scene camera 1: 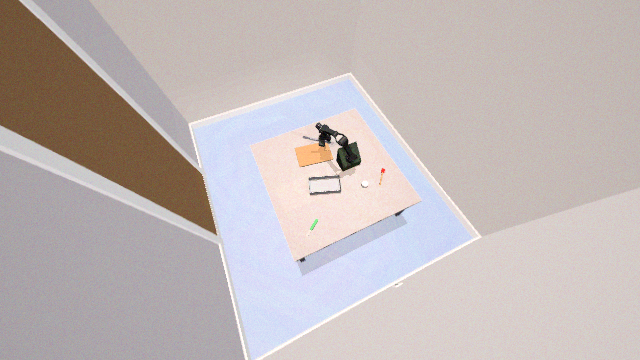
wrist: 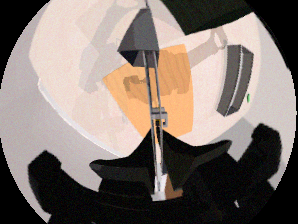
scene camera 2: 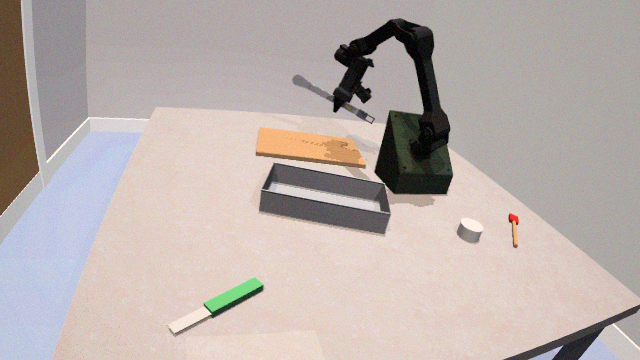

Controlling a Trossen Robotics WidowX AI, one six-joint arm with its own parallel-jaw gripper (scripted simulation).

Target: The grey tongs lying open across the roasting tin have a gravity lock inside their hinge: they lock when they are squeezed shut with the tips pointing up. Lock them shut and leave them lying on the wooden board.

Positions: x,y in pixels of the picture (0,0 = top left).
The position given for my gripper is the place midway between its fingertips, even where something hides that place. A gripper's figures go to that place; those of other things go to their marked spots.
Scene:
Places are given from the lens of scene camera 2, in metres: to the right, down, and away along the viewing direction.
my gripper (scene camera 2: pixel 334 112): 0.05, -0.23, 1.23
green-and-white bar (scene camera 2: pixel 219 304): -0.16, 0.20, 0.53

